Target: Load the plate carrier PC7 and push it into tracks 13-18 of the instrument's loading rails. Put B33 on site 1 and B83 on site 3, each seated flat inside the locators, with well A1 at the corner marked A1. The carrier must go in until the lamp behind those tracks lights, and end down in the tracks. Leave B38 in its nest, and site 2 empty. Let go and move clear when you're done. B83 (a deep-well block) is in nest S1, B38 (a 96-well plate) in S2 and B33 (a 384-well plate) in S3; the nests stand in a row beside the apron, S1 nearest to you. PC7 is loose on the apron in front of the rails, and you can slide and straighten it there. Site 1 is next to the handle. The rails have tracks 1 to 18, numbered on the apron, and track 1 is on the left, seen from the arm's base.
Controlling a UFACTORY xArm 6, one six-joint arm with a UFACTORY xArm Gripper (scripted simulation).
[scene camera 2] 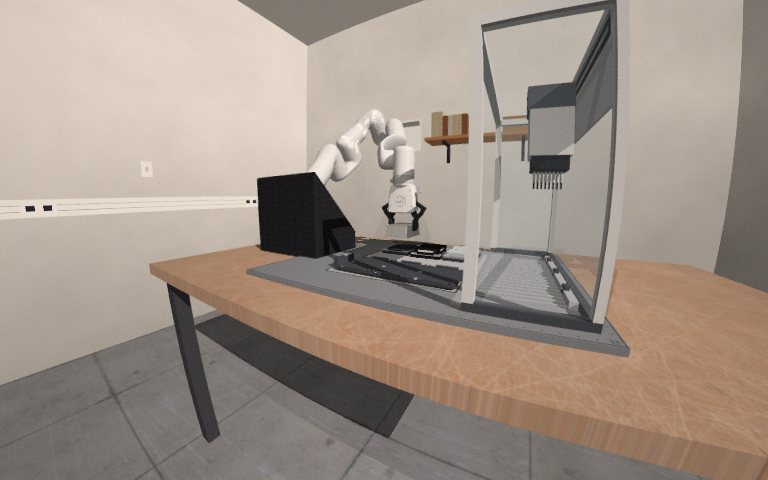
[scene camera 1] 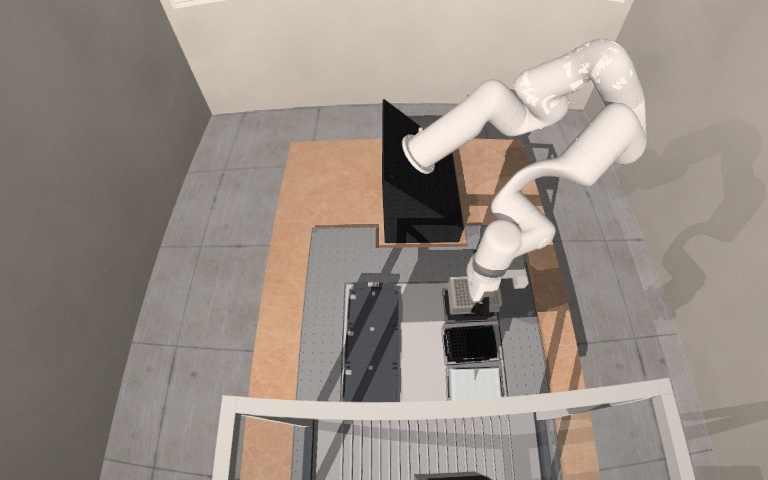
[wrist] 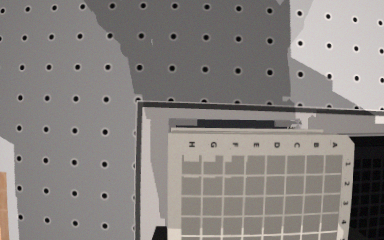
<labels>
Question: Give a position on a black plate B38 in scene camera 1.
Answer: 484, 335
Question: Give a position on a plate carrier PC7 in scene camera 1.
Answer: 370, 374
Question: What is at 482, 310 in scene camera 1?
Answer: The gripper.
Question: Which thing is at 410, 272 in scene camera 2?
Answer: A plate carrier PC7.
</labels>
